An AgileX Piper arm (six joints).
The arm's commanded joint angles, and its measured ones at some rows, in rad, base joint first. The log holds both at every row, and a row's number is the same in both.
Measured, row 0:
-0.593, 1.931, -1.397, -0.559, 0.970, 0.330
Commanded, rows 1 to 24:
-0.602, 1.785, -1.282, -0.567, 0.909, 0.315
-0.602, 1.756, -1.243, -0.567, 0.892, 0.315
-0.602, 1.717, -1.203, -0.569, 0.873, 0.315
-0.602, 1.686, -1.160, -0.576, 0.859, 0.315
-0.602, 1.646, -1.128, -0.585, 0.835, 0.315
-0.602, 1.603, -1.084, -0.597, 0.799, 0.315
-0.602, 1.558, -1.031, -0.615, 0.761, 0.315
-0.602, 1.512, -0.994, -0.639, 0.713, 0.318
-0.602, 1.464, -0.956, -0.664, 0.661, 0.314
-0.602, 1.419, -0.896, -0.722, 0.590, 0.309
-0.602, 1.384, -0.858, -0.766, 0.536, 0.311
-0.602, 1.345, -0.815, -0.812, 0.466, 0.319
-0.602, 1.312, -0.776, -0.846, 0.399, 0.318
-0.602, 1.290, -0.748, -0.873, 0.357, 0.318
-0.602, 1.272, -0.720, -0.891, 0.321, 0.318
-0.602, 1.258, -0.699, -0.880, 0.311, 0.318
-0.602, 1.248, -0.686, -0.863, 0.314, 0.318
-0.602, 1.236, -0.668, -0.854, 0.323, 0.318
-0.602, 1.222, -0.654, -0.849, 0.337, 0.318
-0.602, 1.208, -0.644, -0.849, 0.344, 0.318
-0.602, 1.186, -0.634, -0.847, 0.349, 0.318
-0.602, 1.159, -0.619, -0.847, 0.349, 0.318
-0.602, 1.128, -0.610, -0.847, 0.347, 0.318
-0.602, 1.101, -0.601, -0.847, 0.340, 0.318
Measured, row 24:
-0.593, 1.193, -0.636, -0.843, 0.350, 0.326
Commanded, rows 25 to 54:
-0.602, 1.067, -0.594, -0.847, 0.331, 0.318
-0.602, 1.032, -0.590, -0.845, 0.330, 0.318
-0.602, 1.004, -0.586, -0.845, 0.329, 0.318
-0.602, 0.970, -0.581, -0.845, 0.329, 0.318
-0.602, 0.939, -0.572, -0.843, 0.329, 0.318
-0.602, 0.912, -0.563, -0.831, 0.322, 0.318
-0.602, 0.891, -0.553, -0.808, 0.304, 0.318
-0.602, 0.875, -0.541, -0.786, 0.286, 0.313
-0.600, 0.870, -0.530, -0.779, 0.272, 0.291
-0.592, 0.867, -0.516, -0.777, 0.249, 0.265
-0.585, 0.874, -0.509, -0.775, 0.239, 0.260
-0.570, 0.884, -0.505, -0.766, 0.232, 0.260
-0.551, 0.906, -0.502, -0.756, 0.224, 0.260
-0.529, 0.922, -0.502, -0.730, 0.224, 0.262
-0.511, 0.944, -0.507, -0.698, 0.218, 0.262
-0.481, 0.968, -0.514, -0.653, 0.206, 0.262
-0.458, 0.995, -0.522, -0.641, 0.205, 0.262
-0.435, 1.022, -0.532, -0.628, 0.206, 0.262
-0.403, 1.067, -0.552, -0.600, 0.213, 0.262
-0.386, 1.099, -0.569, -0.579, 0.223, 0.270
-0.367, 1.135, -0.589, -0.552, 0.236, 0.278
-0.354, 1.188, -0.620, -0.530, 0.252, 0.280
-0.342, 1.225, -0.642, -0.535, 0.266, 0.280
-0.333, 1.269, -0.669, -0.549, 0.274, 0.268
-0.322, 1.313, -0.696, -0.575, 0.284, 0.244
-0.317, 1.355, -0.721, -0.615, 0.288, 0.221
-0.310, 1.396, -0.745, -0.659, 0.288, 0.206
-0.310, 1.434, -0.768, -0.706, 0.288, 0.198
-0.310, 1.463, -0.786, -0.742, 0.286, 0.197
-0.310, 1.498, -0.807, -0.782, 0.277, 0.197
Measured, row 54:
-0.318, 1.379, -0.729, -0.637, 0.281, 0.227
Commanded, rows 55 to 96:
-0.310, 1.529, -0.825, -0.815, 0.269, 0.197
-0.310, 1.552, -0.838, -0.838, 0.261, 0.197
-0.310, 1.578, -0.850, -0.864, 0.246, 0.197
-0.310, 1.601, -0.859, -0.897, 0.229, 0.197
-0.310, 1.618, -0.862, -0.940, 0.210, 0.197
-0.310, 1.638, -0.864, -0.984, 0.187, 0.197
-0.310, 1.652, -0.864, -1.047, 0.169, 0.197
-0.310, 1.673, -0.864, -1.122, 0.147, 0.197
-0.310, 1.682, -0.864, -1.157, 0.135, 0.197
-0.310, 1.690, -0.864, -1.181, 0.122, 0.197
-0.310, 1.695, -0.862, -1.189, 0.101, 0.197
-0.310, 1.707, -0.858, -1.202, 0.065, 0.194
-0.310, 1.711, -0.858, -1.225, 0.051, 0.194
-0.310, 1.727, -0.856, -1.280, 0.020, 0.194
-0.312, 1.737, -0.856, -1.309, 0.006, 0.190
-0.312, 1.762, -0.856, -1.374, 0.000, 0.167
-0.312, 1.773, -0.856, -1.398, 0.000, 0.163
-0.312, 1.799, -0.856, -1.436, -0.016, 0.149
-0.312, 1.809, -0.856, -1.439, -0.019, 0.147
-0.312, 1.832, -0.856, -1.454, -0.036, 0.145
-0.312, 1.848, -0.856, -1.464, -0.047, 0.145
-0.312, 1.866, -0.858, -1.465, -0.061, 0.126
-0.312, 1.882, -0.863, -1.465, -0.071, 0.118
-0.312, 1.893, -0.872, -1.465, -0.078, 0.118
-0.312, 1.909, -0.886, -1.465, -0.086, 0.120
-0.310, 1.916, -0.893, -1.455, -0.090, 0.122
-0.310, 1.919, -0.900, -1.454, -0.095, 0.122
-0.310, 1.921, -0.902, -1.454, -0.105, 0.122
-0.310, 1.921, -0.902, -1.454, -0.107, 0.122
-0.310, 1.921, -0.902, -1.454, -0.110, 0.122
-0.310, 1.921, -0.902, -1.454, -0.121, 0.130
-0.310, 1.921, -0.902, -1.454, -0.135, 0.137
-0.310, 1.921, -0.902, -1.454, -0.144, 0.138
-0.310, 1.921, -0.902, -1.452, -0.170, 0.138
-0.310, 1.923, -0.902, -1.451, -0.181, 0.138
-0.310, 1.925, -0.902, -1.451, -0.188, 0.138
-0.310, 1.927, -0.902, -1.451, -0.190, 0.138
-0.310, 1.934, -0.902, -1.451, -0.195, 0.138
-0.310, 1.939, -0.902, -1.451, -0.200, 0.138
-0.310, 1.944, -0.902, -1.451, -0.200, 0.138
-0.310, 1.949, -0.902, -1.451, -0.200, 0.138
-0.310, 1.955, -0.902, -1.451, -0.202, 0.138
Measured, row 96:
-0.312, 1.933, -0.896, -1.455, -0.185, 0.133
